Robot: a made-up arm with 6 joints.
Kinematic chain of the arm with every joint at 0, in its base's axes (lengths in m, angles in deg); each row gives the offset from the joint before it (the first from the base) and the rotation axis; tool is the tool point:
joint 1: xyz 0 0 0.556 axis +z
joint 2: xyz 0.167 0 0 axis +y
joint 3: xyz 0 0 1.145 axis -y
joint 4: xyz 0 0 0.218 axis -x
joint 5: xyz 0.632 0 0 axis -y
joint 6: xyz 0.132 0 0 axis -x
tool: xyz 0 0 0
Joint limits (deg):
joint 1: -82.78..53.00
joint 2: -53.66..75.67
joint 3: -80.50..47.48
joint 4: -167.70..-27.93
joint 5: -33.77..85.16
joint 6: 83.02..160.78
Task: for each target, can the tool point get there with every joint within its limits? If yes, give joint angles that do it. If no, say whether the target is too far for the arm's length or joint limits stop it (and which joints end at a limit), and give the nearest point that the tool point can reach.
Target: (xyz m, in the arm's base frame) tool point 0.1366 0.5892 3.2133
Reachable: no: too far | nearest point 0.2394 0.3716 2.4422 | short by 0.808 m
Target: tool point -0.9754 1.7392 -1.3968
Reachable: no: too far | nearest point 0.6142 0.9331 0.0778 | short by 2.313 m
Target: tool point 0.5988 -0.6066 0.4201
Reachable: yes | joints -44.96 57.97 -69.44 -42.10 3.96 148.03
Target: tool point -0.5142 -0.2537 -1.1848
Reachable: no: joint limits stop it (at a limit: joint 1, joint 2) | nearest point 0.0718 -0.8983 0.1404 | short by 1.586 m
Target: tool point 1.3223 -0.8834 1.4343
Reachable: yes | joints -29.87 36.63 11.73 -62.79 66.28 149.39
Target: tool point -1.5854 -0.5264 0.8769
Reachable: no: joint limits stop it (at a limit: joint 2, joint 3, joint 4, joint 5) | nearest point -1.1475 -0.3810 1.8009 | short by 1.033 m
